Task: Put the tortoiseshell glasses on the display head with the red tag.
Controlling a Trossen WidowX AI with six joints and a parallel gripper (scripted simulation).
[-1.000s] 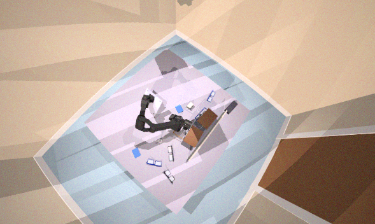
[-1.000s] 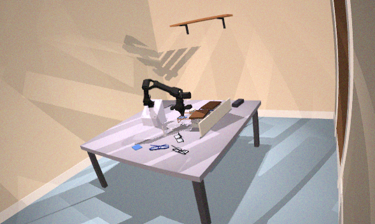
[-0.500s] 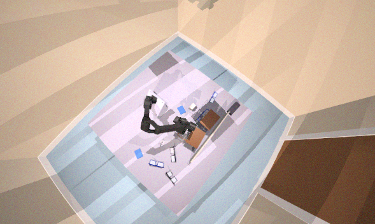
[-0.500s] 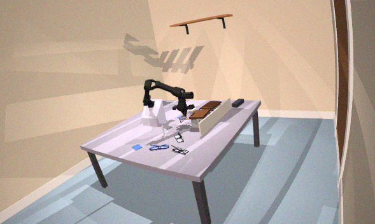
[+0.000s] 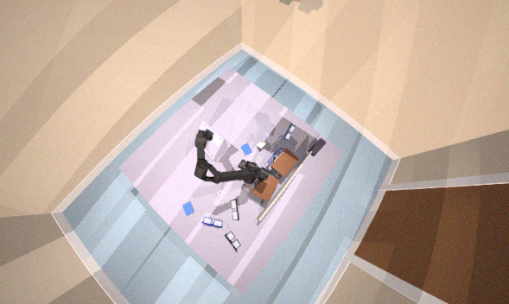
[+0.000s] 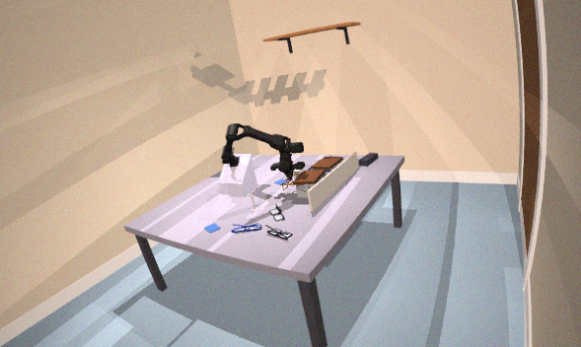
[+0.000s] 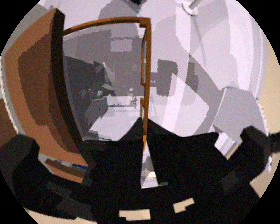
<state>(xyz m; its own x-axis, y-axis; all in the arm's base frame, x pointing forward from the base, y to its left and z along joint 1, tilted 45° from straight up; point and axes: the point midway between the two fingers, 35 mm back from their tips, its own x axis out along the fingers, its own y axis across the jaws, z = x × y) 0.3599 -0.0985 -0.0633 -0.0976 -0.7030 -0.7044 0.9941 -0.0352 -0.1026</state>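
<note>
My gripper tip is 110 mm short of the display head, 30 mm to the left of it and 10 mm above it. Round my gripper tip: long beige board (250 mm ahead, 70 mm to the left, 10 mm below); small stand (100 mm behind, 240 mm to the right, 40 mm below); white cube (60 mm behind, 220 mm to the left, 40 mm below).
</note>
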